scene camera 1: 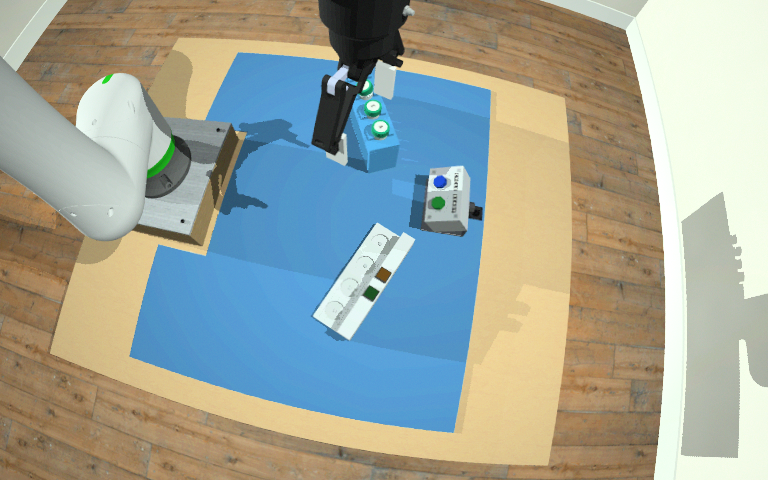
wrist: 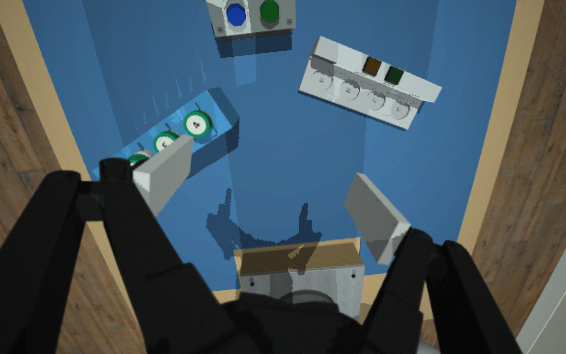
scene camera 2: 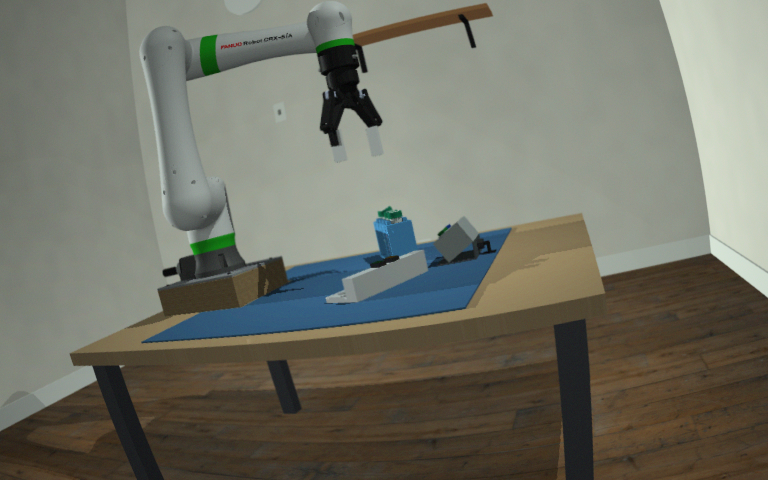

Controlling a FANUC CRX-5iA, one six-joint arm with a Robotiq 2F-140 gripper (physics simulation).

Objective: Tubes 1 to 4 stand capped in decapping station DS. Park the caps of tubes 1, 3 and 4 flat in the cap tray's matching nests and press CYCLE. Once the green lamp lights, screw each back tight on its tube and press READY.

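Seen in the pictures: gripper, between the fingertips: (scene camera 1: 361, 124) (wrist: 274, 172) (scene camera 2: 360, 158); arm's base, origin of its link: (scene camera 1: 161, 167) (scene camera 2: 219, 272).
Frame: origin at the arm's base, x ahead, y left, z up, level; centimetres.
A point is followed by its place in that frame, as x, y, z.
Observation:
The blue decapping station (scene camera 1: 382, 158) {46.7, 7.8, -1.7} (scene camera 2: 396, 237) {45.8, 7.3, -0.5} (wrist: 220, 107) {47.0, 7.9, 1.7} holds capped tubes. Green-rimmed white cap 4 (scene camera 1: 380, 129) {45.7, 10.1, 5.2} (wrist: 197, 124) {45.7, 10.6, 5.2} and cap 3 (scene camera 1: 372, 108) {43.5, 14.9, 5.2} (wrist: 164, 142) {44.0, 15.5, 5.2} are on their tubes; cap 2 (scene camera 1: 365, 88) {41.5, 19.3, 5.9} (wrist: 139, 159) {42.4, 19.3, 5.9} is partly covered by a finger in the wrist view, and cap 1 is hidden. The white cap tray (scene camera 1: 404, 240) {52.8, -8.3, -2.4} (scene camera 2: 390, 274) {49.7, -18.3, -4.5} (wrist: 330, 50) {52.7, -9.2, -2.4} has four empty nests. Its amber lamp (scene camera 1: 383, 275) {49.8, -15.5, -1.6} (wrist: 372, 66) {49.7, -15.3, -1.6} and green lamp (scene camera 1: 370, 293) {47.9, -19.1, -1.5} (wrist: 394, 75) {48.0, -18.8, -1.6} look dark. My gripper (scene camera 1: 361, 116) {43.2, 1.3, 19.2} (scene camera 2: 357, 148) {43.2, 1.3, 19.2} (wrist: 274, 172) {43.2, 1.3, 19.2} is open and empty, high above the table near the station.
The grey button box (scene camera 1: 453, 221) {61.2, -4.3, 0.5} (scene camera 2: 457, 240) {61.6, -4.4, -2.3} (wrist: 252, 30) {56.5, 1.9, -1.9} carries a blue button (scene camera 1: 440, 181) {58.3, 3.6, 0.2} (wrist: 236, 15) {58.2, 3.6, 0.1} and a green button (scene camera 1: 438, 202) {58.2, -0.9, 0.1} (wrist: 270, 11) {58.1, -0.9, 0.1}. It stands between station and tray, towards the mat's far edge from the robot base (scene camera 1: 192, 209) {11.2, -8.7, 0.4} (scene camera 2: 198, 300) {-0.3, -13.2, -4.3} (wrist: 330, 285) {7.7, -6.4, 0.3}.

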